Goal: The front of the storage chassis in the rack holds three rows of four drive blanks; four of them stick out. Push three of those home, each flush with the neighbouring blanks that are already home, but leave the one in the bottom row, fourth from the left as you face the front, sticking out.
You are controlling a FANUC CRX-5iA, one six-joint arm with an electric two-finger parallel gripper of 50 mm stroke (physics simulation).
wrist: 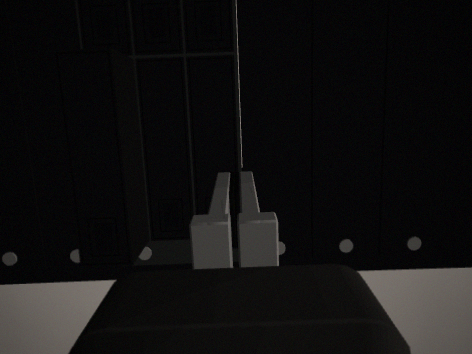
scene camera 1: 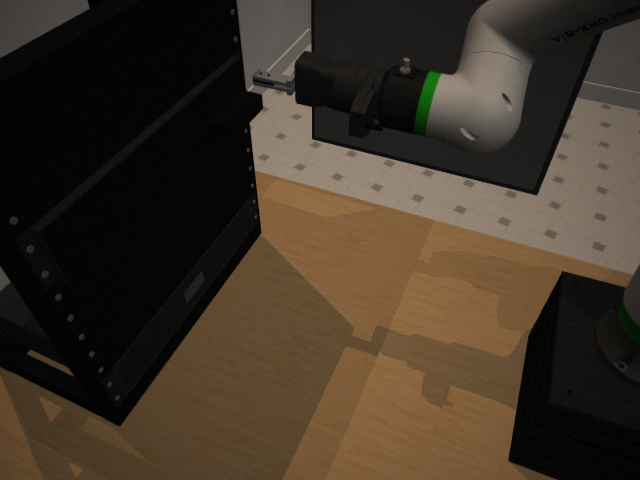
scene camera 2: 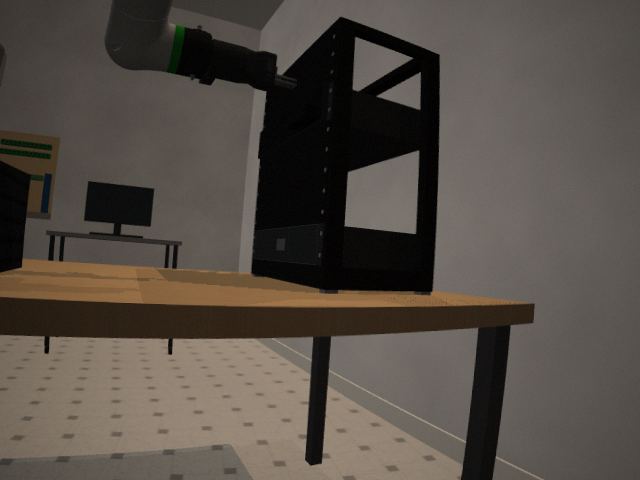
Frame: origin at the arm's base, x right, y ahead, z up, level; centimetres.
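Seen in the pictures: gripper, fingertip midpoint: [wrist: 235, 194] [scene camera 1: 255, 77] [scene camera 2: 294, 84].
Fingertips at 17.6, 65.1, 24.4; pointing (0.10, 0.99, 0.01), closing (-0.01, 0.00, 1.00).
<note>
Pixels of each thing's middle, then the offset from my fingertips to it, as dx, dy, dz. "spot": a spot on its surface instead.
- bottom-row fourth blank, body centre: [wrist: 130, 150] [scene camera 1: 215, 109] [scene camera 2: 319, 121] -0.4, +7.6, -6.9
- middle-row fourth blank, body centre: [wrist: 181, 143] +0.2, +11.1, -4.0
- top-row fourth blank, body centre: [wrist: 219, 142] +0.2, +11.1, -1.2
- lighter panel, surface spot: [scene camera 1: 194, 287] spot: -16.9, +9.0, -35.3
My gripper [scene camera 1: 255, 79] [scene camera 2: 294, 82] [wrist: 235, 194] is shut and empty. It stands in front of the rack, beside the chassis's lit edge in the wrist view, with some space in front of the rack in scene camera 1. The dark storage chassis [wrist: 160, 56] shows its blanks turned on their side in the wrist view. The bottom-row fourth blank [scene camera 1: 237, 111] [wrist: 95, 150] sticks out clearly. The middle-row fourth blank [wrist: 162, 150] and the top-row fourth blank [wrist: 212, 125] look further back. Other blanks are too dark, or out of view, to judge.
The black rack [scene camera 1: 64, 310] [scene camera 2: 334, 196] stands on the wooden table [scene camera 1: 289, 289] [scene camera 2: 206, 315]. A lighter panel [scene camera 1: 194, 287] [scene camera 2: 289, 244] sits low in it. The robot's black pedestal [scene camera 1: 584, 335] stands at the right in scene camera 1. Screws [wrist: 346, 245] line the rack's post in the wrist view.
</note>
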